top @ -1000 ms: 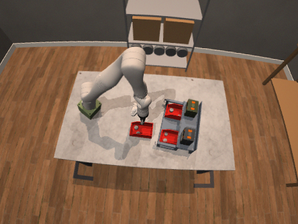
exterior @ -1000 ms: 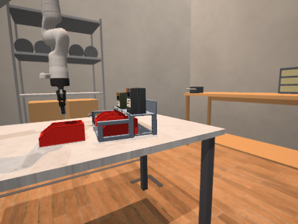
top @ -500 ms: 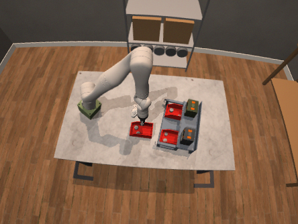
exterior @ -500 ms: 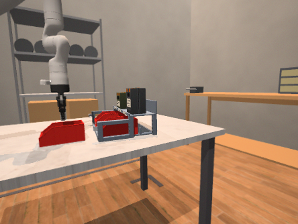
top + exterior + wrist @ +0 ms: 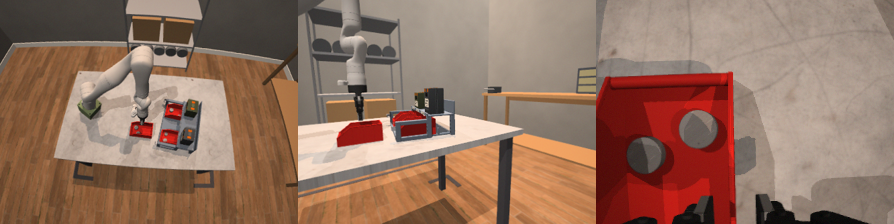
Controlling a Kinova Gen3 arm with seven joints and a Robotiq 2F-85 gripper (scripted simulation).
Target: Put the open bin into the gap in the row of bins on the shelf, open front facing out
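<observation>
Right now the grey round part is 90 mm below my hand, 80 mm to the right of it and 20 mm behind it. From my hand the other things lie so: black tool case: 330 mm ahead, 90 mm to the right, 60 mm above; then grey shelf: 270 mm ahead, 40 mm to the left, 30 mm below.
</observation>
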